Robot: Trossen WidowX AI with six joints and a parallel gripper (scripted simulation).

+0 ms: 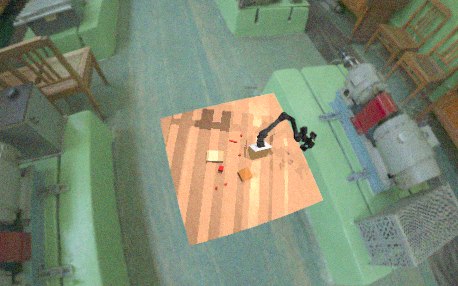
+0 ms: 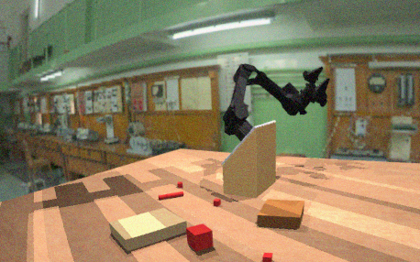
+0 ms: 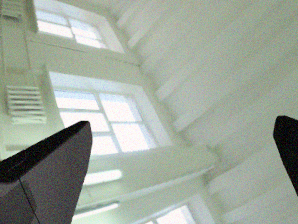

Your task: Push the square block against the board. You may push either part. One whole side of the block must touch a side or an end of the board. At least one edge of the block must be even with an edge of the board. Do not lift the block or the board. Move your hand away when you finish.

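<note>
The red cube is 75 cm ahead of my gripper tip, 7 cm to the right of it and 37 cm below it. From my gripper tip the other things lie so: square block 55 cm ahead, 3 cm to the left, 37 cm below; board 78 cm ahead, 20 cm to the right, 37 cm below; red stick 58 cm ahead, 33 cm to the right, 38 cm below.
</note>
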